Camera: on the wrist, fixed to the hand. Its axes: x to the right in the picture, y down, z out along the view.
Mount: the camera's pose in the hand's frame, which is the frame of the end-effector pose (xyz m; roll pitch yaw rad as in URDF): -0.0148 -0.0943 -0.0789 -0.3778 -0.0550 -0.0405
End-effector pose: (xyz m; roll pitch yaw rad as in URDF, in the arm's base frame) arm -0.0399 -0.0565 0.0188 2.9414 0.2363 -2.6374
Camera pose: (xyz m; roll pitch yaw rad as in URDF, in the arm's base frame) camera 0.0129 -0.1508 0.0792 2.5704 0.2982 -2.6074
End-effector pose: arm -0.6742 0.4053 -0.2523 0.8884 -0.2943 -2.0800
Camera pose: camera -0.6831 0.3857 -0.3742 0.5303 -0.2969 -2.1513
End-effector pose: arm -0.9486 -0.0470 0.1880 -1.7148 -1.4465 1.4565
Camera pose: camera -0.8965 -0.1593 0.1863 -2.6704 -1.4608 2.0369
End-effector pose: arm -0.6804 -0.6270 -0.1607 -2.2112 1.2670 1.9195
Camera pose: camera -0.7124 -0.5187 -0.1099 -2.3755 1.2601 2.1446
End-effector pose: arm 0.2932 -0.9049 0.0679 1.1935 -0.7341 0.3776
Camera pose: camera 0.3414 -0.8442 -0.0287 0.8726 -0.7148 0.2901
